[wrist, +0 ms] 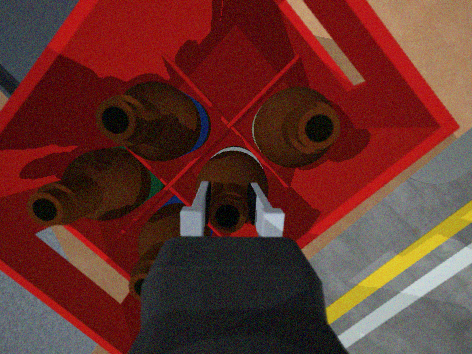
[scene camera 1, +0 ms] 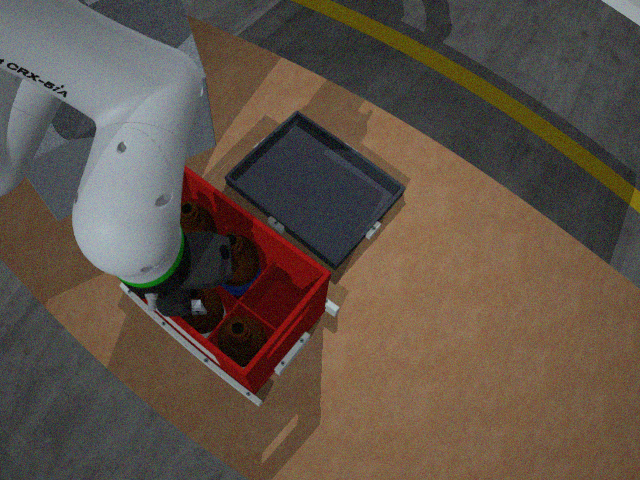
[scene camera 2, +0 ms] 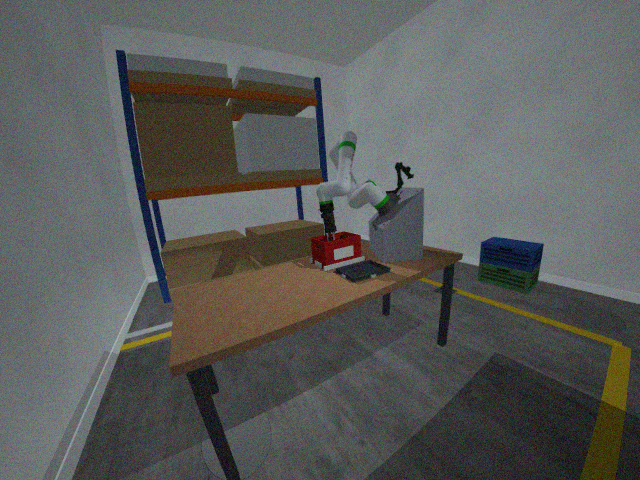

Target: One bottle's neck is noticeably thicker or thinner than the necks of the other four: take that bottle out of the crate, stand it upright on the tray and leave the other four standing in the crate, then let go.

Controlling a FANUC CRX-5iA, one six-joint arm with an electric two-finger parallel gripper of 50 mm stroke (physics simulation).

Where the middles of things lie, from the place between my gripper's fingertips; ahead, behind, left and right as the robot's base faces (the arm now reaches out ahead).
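Labels:
Here is the green-labelled bottle (scene camera 1: 193, 218), which stands 9 cm behind my hand, 9 cm to the left of it and 5 cm below it. The blue-labelled bottle (scene camera 1: 246, 265) is also 9 cm to the left of my hand, but 1 cm behind it, and 5 cm below it.

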